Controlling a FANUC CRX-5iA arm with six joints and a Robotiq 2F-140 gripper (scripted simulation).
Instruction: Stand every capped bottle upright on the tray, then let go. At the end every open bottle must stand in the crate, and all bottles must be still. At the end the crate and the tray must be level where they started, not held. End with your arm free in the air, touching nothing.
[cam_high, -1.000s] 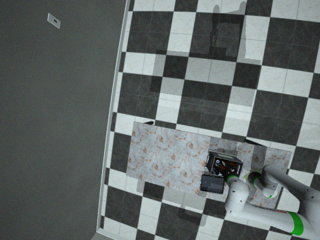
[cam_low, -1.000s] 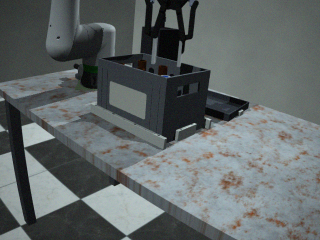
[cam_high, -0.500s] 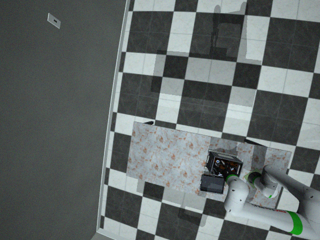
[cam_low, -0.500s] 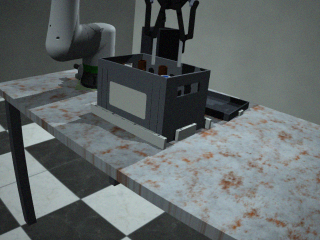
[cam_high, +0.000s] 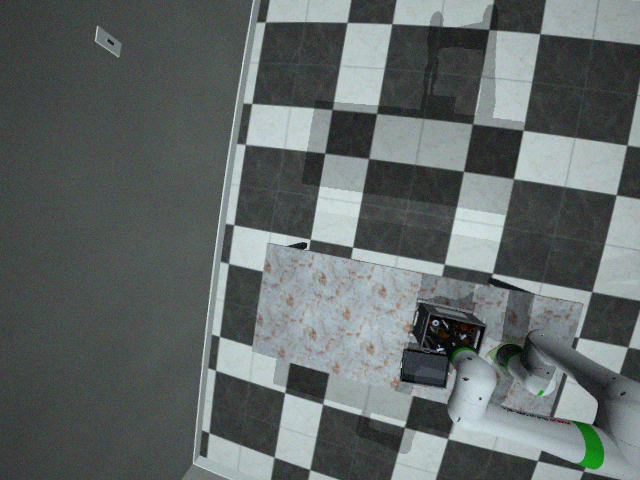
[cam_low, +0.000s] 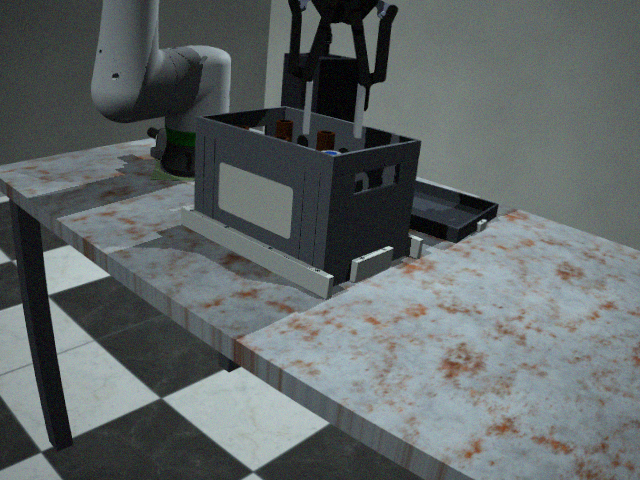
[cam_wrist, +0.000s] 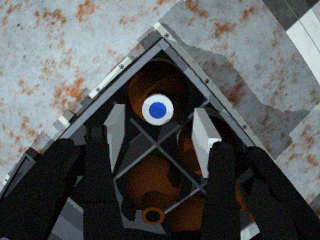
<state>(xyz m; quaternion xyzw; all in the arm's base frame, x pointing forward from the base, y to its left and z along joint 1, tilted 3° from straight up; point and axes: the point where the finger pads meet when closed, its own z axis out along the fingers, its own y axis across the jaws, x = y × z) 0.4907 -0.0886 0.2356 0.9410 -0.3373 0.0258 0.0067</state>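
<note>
The capped bottle lies 13 cm below my hand. The rest, counted from my hand: dark tray 9 cm behind, 32 cm to the left, 21 cm below; dark grey crate 9 cm behind, 4 cm to the left, 13 cm below.
</note>
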